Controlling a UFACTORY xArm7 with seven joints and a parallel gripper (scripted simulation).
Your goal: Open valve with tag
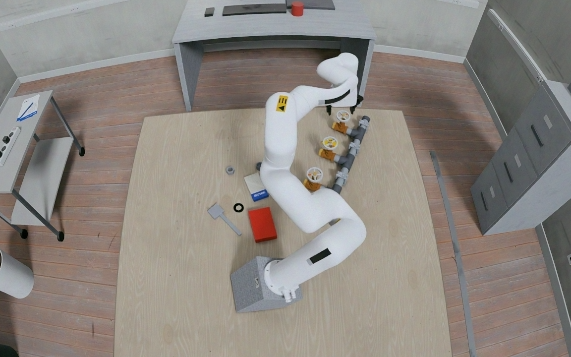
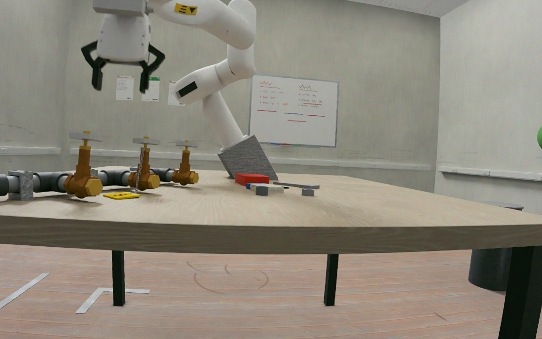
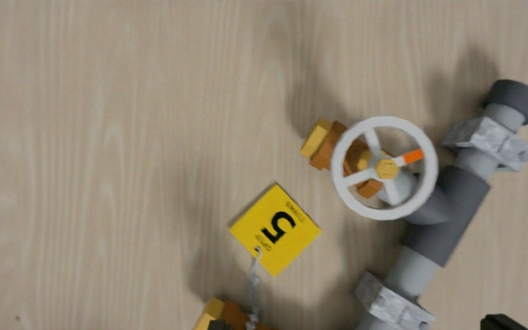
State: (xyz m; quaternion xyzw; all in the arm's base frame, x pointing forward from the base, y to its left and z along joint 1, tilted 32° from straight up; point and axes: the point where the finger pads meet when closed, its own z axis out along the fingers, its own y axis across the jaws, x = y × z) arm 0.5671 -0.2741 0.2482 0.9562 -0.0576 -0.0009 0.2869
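My hand is 10 mm short of the yellow tag, 20 mm to the right of it and 220 mm above it. The rest, counted from my hand: blue-and-white box: 140 mm behind, 360 mm to the left, 210 mm below; then red block: 310 mm behind, 370 mm to the left, 210 mm below; then grey nut: 40 mm behind, 450 mm to the left, 210 mm below.
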